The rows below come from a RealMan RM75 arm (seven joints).
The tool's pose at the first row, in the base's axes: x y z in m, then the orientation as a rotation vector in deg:
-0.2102, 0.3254, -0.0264, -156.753, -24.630, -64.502
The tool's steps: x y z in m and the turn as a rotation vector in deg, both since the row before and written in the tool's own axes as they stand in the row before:
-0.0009, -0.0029, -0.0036, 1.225, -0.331, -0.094
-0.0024, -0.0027, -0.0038, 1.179, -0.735, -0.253
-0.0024, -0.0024, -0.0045, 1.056, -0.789, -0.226
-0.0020, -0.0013, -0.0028, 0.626, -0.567, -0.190
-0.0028, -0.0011, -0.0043, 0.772, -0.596, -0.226
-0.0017, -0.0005, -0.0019, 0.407, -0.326, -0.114
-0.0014, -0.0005, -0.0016, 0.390, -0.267, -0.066
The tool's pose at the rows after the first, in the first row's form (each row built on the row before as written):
-0.2141, 0.3271, -0.0244, -155.934, -25.348, -63.453
-0.2191, 0.3281, -0.0233, -155.427, -26.318, -61.941
-0.2245, 0.3286, -0.0216, -155.044, -27.196, -60.421
-0.2281, 0.3285, -0.0208, -154.876, -27.807, -59.407
-0.2331, 0.3276, -0.0195, -154.593, -28.526, -58.290
-0.2356, 0.3271, -0.0192, -154.447, -28.897, -57.685
-0.2377, 0.3267, -0.0189, -154.276, -29.183, -57.154

